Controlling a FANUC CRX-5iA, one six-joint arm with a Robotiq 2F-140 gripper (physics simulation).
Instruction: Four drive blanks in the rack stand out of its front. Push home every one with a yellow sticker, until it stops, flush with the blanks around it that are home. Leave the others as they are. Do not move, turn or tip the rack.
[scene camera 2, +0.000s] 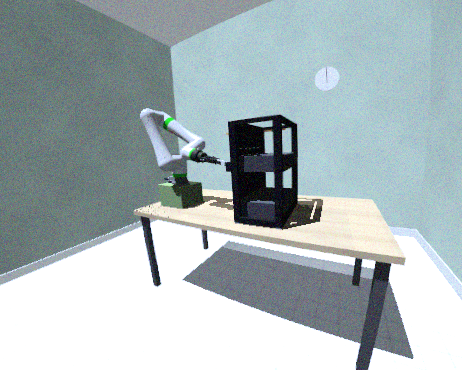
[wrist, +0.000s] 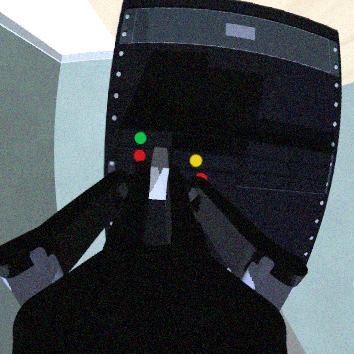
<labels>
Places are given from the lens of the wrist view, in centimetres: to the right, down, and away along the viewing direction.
my gripper (wrist: 159, 158): -2, -2, 20
black rack (wrist: 249, 102): 14, -14, 29
</labels>
